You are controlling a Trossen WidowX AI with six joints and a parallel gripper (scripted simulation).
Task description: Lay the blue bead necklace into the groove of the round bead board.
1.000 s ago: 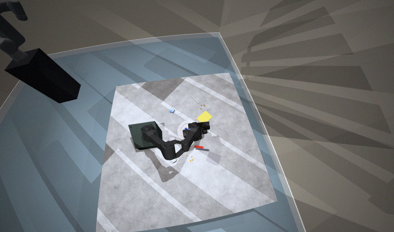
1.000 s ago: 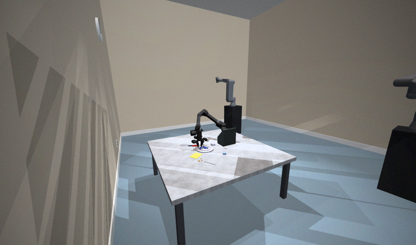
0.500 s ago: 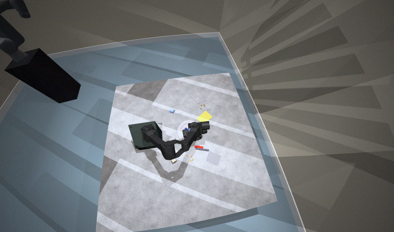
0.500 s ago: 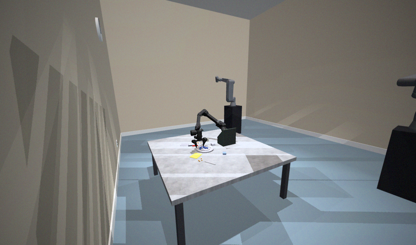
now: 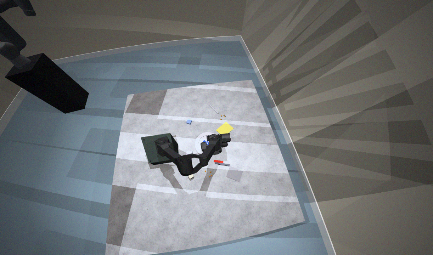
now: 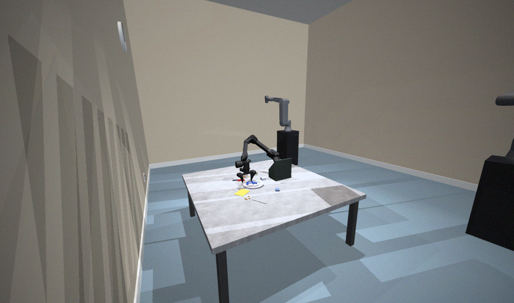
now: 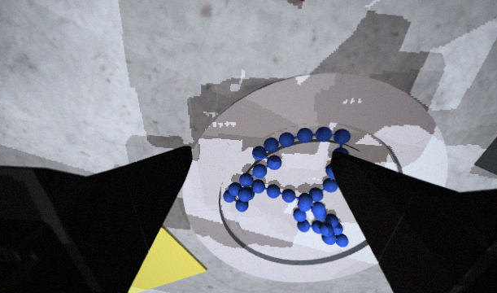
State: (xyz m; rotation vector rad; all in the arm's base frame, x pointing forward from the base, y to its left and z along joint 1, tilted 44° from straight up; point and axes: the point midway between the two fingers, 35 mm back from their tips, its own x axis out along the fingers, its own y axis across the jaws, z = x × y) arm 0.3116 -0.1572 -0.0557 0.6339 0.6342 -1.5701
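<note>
Now: gripper tip 5 cm to the right of the round white bead board, 4 cm past it and 1 cm above it. From my gripper tip the other things lie so: grey square: 22 cm to the right, 10 cm ahead, 2 cm below; then yellow sheet: 14 cm to the left, 13 cm ahead, 2 cm below; then grey tool: 12 cm to the right, 2 cm below, 2 cm ahead.
</note>
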